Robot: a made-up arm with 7 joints.
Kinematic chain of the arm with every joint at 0, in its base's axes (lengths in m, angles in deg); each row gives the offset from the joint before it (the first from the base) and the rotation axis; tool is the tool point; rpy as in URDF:
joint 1: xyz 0 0 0.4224 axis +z
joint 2: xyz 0 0 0 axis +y
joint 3: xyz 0 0 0.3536 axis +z
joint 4: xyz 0.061 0 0 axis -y
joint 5: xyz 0.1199 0 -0.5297 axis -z
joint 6: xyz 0 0 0 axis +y
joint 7: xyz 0.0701 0 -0.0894 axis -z
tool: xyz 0 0 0 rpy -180 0 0
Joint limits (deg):
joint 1: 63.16..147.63
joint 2: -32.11..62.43
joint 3: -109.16..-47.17
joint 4: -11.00..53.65
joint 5: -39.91..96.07
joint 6: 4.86..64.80
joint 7: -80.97..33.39
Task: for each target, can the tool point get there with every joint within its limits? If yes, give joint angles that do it. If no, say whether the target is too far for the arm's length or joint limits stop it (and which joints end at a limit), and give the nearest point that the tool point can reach.
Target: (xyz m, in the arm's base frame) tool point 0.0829 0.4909 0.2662
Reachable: yes | joints 139.75 7.60 -60.08 32.92 80.87 49.63 -36.94
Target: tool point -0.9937 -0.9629 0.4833
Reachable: no: too far | nearest point -0.1019 -0.2672 0.3595 | short by 1.138 m
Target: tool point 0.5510 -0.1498 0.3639
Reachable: yes | joints 86.64 -1.36 -99.38 38.33 44.90 19.20 -31.65
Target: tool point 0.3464 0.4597 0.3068
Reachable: yes | joints 132.21 34.18 -75.44 43.32 56.81 42.35 -49.33
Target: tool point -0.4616 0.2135 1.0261
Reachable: no: joint limits stop it (at a limit: joint 1, joint 2, joint 3, joint 4, joint 6) | nearest point -0.0705 0.5609 0.7402 | short by 0.596 m
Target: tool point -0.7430 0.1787 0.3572
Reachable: no: joint limits stop it (at a limit: joint 1, joint 2, joint 3, joint 6) | nearest point -0.1871 0.2349 0.2721 | short by 0.565 m
